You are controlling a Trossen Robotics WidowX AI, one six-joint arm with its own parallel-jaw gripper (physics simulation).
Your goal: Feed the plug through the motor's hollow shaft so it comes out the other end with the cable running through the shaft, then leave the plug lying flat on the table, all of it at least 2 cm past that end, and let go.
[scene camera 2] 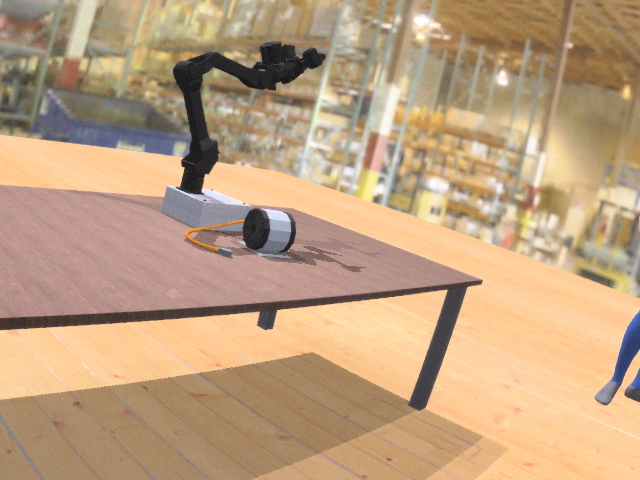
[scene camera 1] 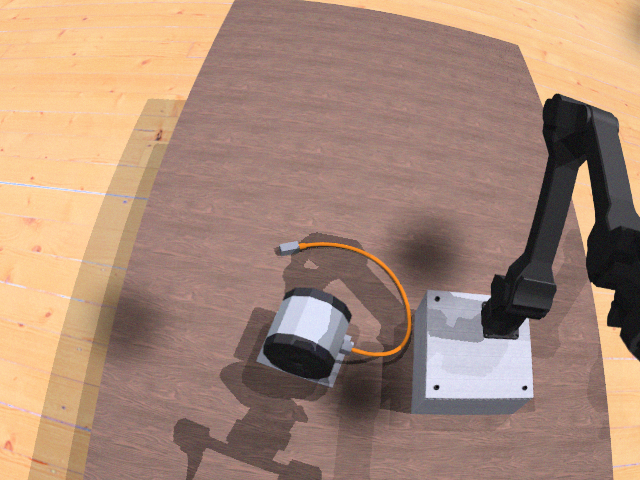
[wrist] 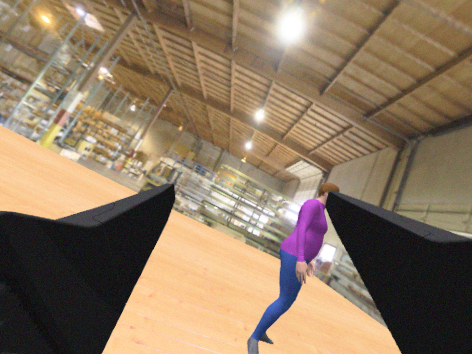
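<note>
The motor, a white cylinder with black ends, lies on its side on a small plate on the table. The plug, a small grey block, lies on the table near one end of the motor, outside the shaft. The orange cable curves from the plug round to a fitting on the motor's side. My gripper is open and empty, raised high above the table and pointing out over the floor. In scene camera 1 its fingers are out of frame. The shaft's bore is too dark to make out.
The arm's light grey base box stands beside the motor, with the cable's bend near it. A person in a purple top and blue trousers stands on the floor beyond the table. Warehouse racks fill the background.
</note>
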